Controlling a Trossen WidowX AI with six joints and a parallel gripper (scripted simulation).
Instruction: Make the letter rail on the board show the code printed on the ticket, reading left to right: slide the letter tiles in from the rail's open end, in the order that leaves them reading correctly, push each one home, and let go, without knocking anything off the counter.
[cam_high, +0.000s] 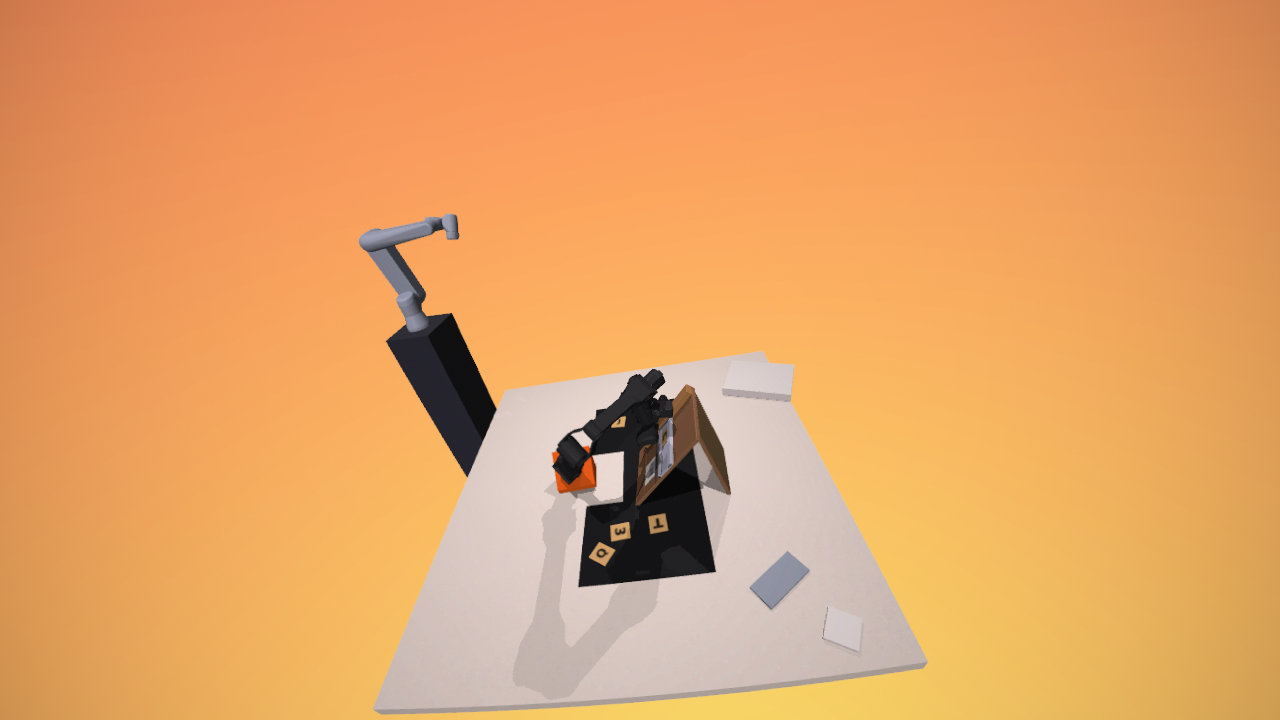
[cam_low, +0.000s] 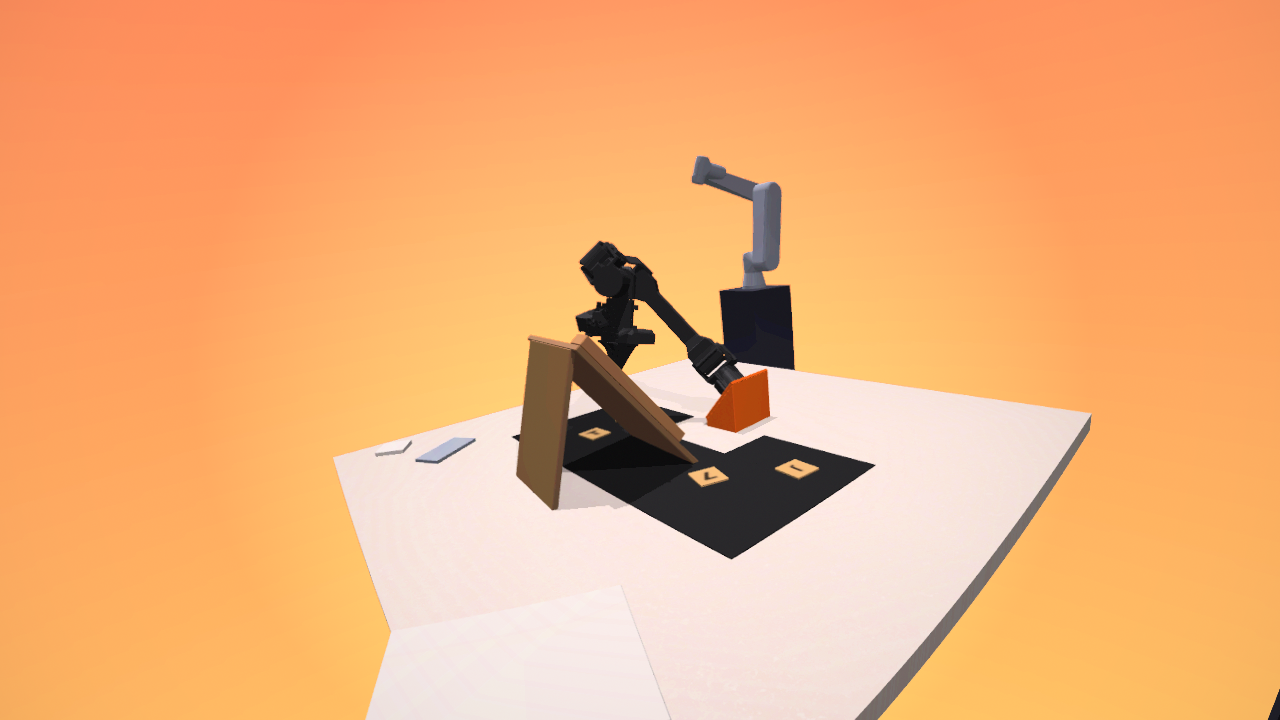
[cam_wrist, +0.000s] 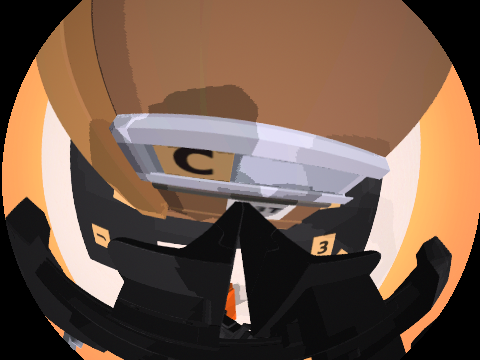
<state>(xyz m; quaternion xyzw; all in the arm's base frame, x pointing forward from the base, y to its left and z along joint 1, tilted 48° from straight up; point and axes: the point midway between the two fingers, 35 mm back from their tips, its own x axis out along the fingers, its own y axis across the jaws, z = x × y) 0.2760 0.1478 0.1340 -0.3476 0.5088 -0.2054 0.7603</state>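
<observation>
Now: gripper tip 10 cm above the white ticket, 3 cm to the left of it and 3 cm past it. From my gripper tip the other things lie so: black mat (18 cm below, 11 cm behind, 2 cm to the left); then grey slab (36 cm to the right, 32 cm ahead, 18 cm below); then white block (49 cm to the left, 39 cm ahead, 16 cm below).
</observation>
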